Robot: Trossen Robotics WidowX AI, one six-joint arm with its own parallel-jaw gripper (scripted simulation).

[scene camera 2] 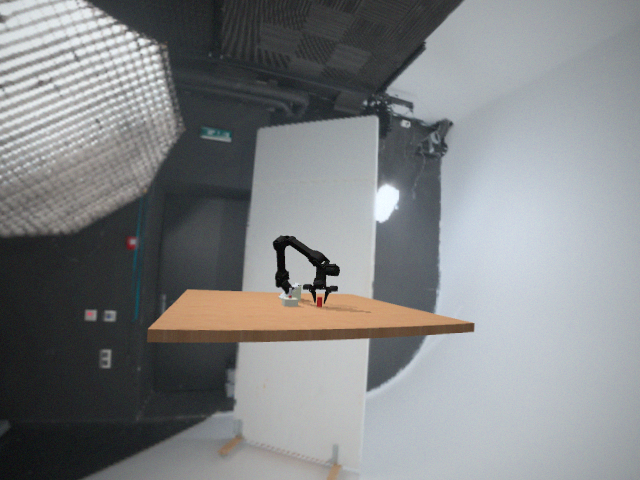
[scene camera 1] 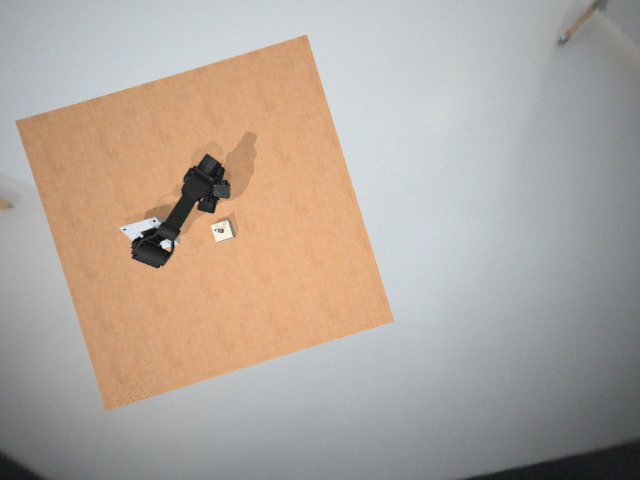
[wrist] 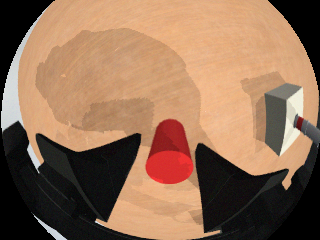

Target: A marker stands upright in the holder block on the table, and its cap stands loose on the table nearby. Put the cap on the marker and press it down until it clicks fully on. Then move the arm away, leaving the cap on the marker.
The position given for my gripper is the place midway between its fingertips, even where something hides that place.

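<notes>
My gripper (wrist: 169, 143) is in sight, and so are a red cap (wrist: 169, 162) and a holder block (wrist: 275, 111). Scene camera 1 does not show the red cap, though, since the cap is hidden by my gripper there.
</notes>
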